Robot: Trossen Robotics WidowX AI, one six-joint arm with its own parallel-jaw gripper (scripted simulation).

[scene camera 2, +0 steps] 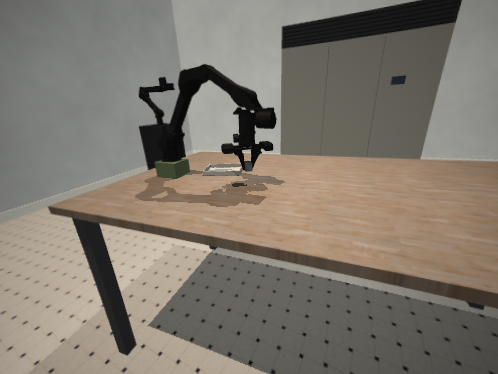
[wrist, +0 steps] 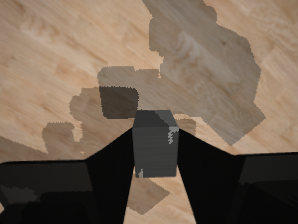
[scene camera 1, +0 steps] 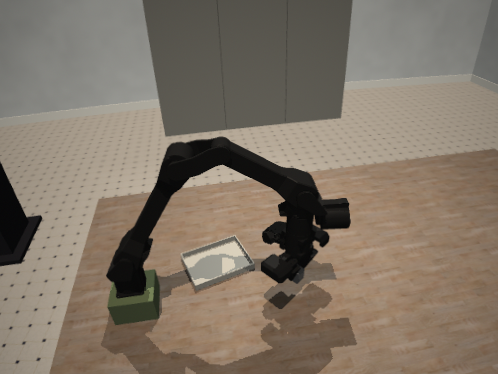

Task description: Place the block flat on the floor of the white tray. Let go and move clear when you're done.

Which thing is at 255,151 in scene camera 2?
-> My gripper.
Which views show my gripper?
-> Scene camera 2, the wrist view and scene camera 1: all of them.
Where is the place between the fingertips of my gripper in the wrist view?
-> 153,131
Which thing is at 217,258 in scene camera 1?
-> A white tray.
